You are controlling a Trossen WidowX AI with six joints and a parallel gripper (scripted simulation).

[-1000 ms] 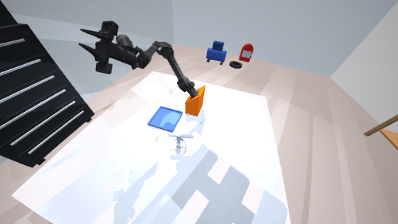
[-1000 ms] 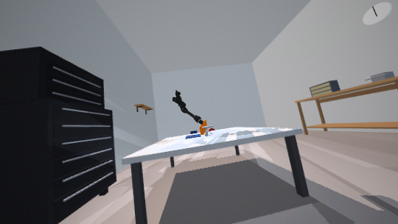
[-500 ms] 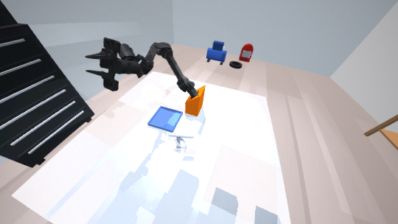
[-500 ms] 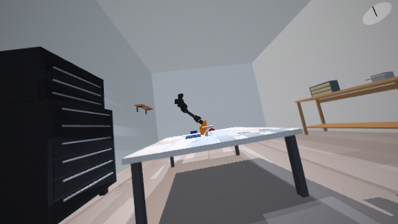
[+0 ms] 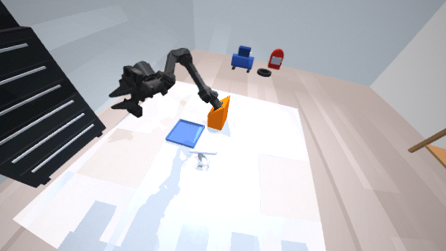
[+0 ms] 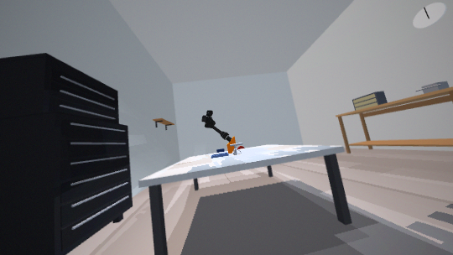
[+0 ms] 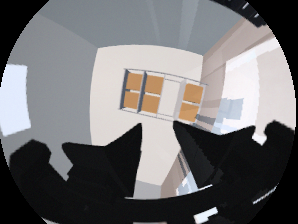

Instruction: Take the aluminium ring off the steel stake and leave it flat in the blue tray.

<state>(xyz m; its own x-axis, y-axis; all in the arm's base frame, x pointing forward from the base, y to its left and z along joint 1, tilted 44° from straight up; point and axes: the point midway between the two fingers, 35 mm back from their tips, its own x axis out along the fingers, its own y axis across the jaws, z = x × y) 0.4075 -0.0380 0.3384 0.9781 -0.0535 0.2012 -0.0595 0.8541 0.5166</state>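
The aluminium ring lies 110 mm behind my gripper tip, 250 mm to the left of it and 390 mm below it. The rest, counted from my gripper tip: blue tray (270 mm behind, 90 mm to the left, 420 mm below).
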